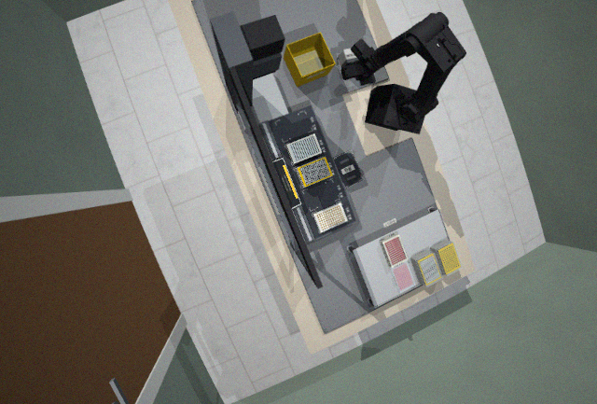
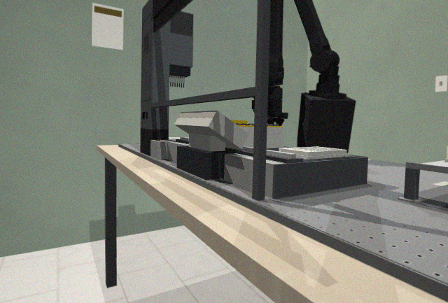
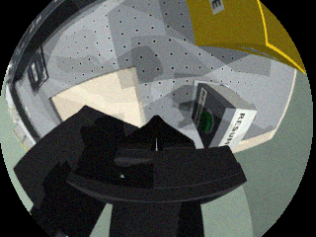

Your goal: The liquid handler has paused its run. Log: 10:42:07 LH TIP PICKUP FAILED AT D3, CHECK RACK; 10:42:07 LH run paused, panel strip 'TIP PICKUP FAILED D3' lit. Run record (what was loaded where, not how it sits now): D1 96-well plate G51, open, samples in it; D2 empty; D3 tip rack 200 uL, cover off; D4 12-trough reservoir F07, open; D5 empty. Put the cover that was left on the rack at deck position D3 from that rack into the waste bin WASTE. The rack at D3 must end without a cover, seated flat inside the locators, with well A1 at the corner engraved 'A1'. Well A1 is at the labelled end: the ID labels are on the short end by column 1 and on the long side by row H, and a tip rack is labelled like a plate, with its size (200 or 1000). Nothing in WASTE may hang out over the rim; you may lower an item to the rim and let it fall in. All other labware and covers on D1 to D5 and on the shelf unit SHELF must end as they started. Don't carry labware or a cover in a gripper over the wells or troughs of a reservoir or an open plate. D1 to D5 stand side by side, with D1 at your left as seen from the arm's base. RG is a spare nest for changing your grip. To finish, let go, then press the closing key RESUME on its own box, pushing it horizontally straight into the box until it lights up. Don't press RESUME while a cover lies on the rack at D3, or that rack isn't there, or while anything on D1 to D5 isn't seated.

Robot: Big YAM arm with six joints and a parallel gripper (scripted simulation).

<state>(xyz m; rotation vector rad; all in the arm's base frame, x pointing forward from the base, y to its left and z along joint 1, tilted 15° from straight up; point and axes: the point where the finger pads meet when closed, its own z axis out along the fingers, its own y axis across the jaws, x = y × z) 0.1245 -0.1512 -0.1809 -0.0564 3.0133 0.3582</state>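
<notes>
Right now the resume box is 10 mm ahead of my hand, 80 mm to the right of it and 10 mm below it. The rest, counted from my hand: yellow-framed tip rack: 270 mm ahead, 340 mm to the left, 20 mm above; yellow waste bin: 190 mm ahead, 110 mm to the right, 40 mm below; clear cover: 200 mm ahead, 120 mm to the right, 60 mm below.
</notes>
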